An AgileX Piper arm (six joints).
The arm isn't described. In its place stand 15 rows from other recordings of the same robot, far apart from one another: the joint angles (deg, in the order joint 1, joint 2, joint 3, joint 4, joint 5, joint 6), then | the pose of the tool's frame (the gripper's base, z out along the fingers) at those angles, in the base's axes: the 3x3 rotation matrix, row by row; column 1 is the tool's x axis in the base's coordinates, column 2 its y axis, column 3 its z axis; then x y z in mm.
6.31 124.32 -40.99 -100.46 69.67 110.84 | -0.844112 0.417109 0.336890; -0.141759 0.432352 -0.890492; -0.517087 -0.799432 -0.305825; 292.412 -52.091 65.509
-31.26 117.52 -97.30 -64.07 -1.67 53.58 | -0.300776 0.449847 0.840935; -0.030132 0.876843 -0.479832; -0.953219 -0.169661 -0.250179; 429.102 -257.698 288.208
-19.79 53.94 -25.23 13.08 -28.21 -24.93 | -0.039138 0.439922 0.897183; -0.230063 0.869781 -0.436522; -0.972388 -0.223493 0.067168; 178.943 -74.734 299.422
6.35 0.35 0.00 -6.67 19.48 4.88 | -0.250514 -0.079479 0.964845; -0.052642 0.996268 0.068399; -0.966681 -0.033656 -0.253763; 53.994 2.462 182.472
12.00 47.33 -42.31 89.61 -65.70 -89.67 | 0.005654 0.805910 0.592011; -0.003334 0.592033 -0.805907; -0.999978 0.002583 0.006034; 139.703 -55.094 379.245
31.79 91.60 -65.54 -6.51 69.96 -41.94 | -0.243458 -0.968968 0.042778; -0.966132 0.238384 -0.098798; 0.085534 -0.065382 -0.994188; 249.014 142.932 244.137
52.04 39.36 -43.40 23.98 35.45 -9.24 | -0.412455 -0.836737 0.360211; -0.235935 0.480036 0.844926; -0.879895 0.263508 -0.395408; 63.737 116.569 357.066
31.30 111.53 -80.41 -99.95 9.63 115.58 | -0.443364 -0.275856 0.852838; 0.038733 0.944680 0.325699; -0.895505 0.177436 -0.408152; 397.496 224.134 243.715
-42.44 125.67 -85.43 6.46 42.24 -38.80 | -0.966286 0.144953 0.212792; 0.127857 0.987508 -0.092092; -0.223482 -0.061780 -0.972748; 324.535 -287.431 114.640
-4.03 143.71 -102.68 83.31 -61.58 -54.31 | -0.065704 0.921552 0.382655; 0.186228 0.388071 -0.902618; -0.980307 0.011955 -0.197117; 499.857 -114.901 111.354
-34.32 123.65 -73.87 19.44 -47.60 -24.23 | -0.124879 0.739170 0.661841; -0.135542 0.648099 -0.749397; -0.982870 -0.183291 0.019255; 375.798 -283.624 177.404
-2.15 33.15 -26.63 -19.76 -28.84 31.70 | 0.395711 -0.213457 0.893224; 0.227879 0.965018 0.129660; -0.889654 0.152239 0.430511; 117.182 10.451 364.244
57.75 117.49 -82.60 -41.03 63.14 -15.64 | -0.024102 -0.850561 0.525323; -0.954560 -0.136555 -0.264893; 0.297043 -0.507837 -0.808620; 257.492 308.229 176.194
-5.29 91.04 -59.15 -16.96 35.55 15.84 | -0.866768 0.201020 0.456404; 0.113155 0.970569 -0.212585; -0.485705 -0.132617 -0.864004; 317.662 -44.912 232.214
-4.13 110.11 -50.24 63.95 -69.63 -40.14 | -0.159677 0.865408 0.474945; -0.032624 0.476229 -0.878716; -0.986630 -0.155805 -0.047810; 338.068 -101.253 178.122
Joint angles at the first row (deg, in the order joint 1, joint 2, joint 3, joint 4, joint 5, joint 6):
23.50 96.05 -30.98 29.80 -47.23 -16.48
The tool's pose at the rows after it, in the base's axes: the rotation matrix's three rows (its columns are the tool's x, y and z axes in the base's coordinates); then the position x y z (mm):
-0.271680 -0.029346 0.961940; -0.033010 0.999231 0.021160; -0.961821 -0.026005 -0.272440; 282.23 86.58 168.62
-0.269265 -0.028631 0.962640; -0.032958 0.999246 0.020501; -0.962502 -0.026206 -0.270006; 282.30 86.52 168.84
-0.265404 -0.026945 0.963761; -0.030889 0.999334 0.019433; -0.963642 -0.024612 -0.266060; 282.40 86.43 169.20
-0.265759 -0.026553 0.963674; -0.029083 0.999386 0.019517; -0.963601 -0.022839 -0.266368; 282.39 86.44 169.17
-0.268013 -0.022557 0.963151; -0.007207 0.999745 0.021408; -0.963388 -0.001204 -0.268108; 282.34 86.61 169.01
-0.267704 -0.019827 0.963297; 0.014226 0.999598 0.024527; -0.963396 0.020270 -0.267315; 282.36 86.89 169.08
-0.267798 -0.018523 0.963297; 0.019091 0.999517 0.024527; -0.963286 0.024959 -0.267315; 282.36 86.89 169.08
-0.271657 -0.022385 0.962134; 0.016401 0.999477 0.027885; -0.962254 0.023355 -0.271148; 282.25 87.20 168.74
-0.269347 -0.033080 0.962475; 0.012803 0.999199 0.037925; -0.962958 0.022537 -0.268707; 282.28 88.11 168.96
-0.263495 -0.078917 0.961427; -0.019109 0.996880 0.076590; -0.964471 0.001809 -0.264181; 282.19 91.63 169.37
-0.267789 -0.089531 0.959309; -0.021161 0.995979 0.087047; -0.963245 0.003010 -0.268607; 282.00 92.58 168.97
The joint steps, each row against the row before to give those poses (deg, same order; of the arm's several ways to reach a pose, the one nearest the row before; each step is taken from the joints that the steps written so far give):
0.00 0.00 0.00 0.00 0.11 0.00
0.00 0.00 0.00 0.00 -0.15 0.00
0.00 0.00 0.00 0.00 -0.25 0.11
0.00 0.00 0.00 0.00 0.02 0.11
0.00 0.00 0.00 -0.11 0.13 1.33
0.00 0.00 0.00 -0.25 0.00 1.39
0.00 0.00 0.00 0.00 0.00 0.28
0.00 0.00 0.00 -0.17 0.27 -0.03
0.00 0.00 0.00 -0.81 0.00 0.34
0.00 0.00 0.00 -3.04 0.26 0.23
0.00 0.00 0.00 -0.73 0.39 0.41

